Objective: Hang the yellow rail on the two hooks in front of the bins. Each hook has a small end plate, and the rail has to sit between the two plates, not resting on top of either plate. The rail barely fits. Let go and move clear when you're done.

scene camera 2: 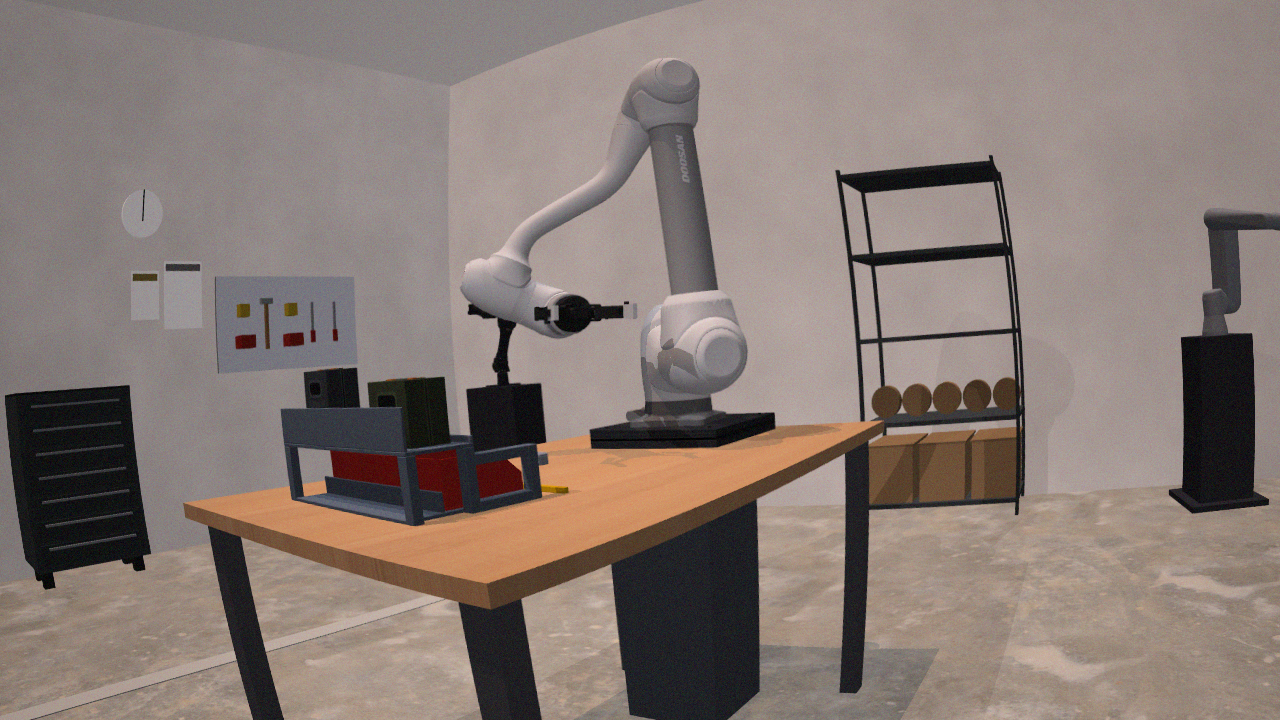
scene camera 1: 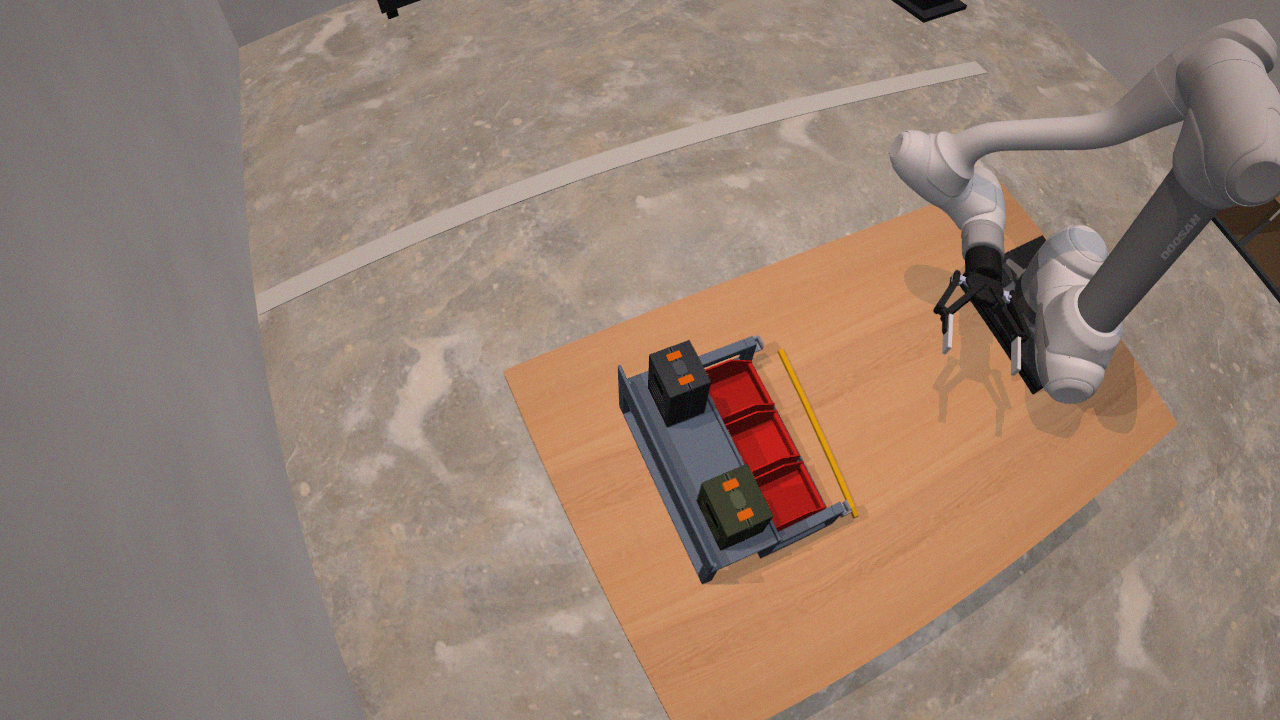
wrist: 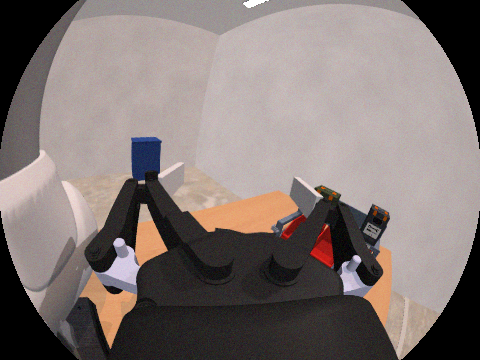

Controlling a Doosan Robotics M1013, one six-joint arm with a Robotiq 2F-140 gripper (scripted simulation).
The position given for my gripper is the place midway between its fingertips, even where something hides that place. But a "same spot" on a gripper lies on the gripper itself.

my gripper: scene camera 2; scene camera 1; wrist 238, 180
black box: scene camera 2; scene camera 1; wrist 377, 219
same spot on black box: [scene camera 2: 329, 388] = [scene camera 1: 671, 405]
same spot on my gripper: [scene camera 1: 1013, 327] = [scene camera 2: 616, 306]
